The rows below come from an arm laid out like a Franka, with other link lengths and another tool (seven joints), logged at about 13 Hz.
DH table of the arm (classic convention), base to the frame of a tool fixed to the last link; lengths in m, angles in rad. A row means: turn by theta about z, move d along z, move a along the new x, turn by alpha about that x. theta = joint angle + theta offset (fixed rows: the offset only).
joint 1: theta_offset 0, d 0.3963, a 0, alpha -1.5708
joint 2: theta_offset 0, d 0, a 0, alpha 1.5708
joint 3: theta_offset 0, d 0.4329, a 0.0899, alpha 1.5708
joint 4: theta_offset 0, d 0, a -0.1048, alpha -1.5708
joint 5: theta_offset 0, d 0.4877, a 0, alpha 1.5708
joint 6: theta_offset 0, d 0, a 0.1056, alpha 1.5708
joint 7: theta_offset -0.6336, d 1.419, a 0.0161, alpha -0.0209
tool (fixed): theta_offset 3.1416, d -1.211, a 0, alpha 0
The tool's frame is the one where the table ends.
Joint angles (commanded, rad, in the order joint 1, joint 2, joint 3, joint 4, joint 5, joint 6, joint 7), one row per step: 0.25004, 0.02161, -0.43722, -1.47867, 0.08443, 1.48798, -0.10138; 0.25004, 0.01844, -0.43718, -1.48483, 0.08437, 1.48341, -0.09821; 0.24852, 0.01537, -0.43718, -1.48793, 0.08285, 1.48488, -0.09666; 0.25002, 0.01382, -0.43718, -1.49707, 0.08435, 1.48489, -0.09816; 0.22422, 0.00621, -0.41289, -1.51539, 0.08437, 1.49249, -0.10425; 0.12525, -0.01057, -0.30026, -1.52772, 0.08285, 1.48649, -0.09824; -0.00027, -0.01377, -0.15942, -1.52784, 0.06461, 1.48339, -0.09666; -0.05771, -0.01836, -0.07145, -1.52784, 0.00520, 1.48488, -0.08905
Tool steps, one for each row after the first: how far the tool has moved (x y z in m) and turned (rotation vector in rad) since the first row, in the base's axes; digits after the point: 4 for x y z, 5 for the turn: -0.0024, 0.0000, -0.0020, 0.00269, 0.00772, -0.00283; -0.0035, -0.0017, -0.0018, 0.00228, 0.00675, -0.00614; -0.0045, -0.0004, -0.0060, 0.00582, 0.01383, -0.00310; -0.0073, -0.0023, -0.0111, 0.00994, 0.01654, 0.00080; -0.0142, 0.0060, -0.0081, 0.01425, 0.01885, 0.00893; -0.0156, 0.0129, -0.0070, -0.00483, 0.02207, 0.02170; -0.0166, 0.0208, -0.0060, -0.06562, 0.02550, 0.04038
